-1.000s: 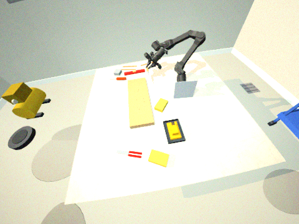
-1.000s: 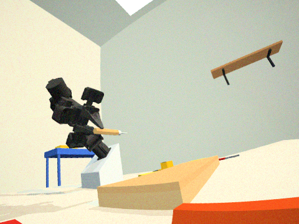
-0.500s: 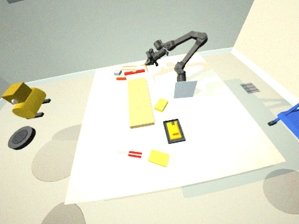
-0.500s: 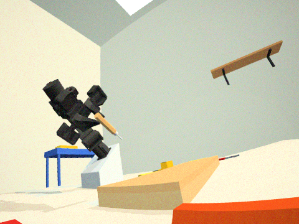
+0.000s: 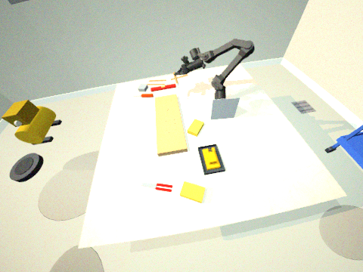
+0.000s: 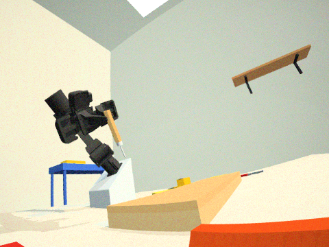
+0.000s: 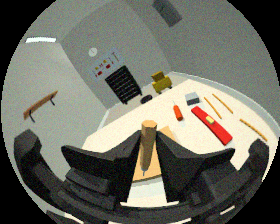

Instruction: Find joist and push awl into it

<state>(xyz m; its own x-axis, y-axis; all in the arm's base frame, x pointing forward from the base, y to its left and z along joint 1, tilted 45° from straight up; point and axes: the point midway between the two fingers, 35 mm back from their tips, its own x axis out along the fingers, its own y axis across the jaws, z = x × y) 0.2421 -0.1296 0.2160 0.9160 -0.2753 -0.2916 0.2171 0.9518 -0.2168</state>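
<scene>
Right now my gripper tip is 10 mm past the awl, 30 mm to the right of it and 50 mm above it. From my gripper tip the other things lie so: yellow stud finder (110 mm behind, 550 mm to the left, 180 mm below); then red level (100 mm ahead, 190 mm to the right, 220 mm below); then grey block (290 mm ahead, 230 mm to the right, 210 mm below).
</scene>
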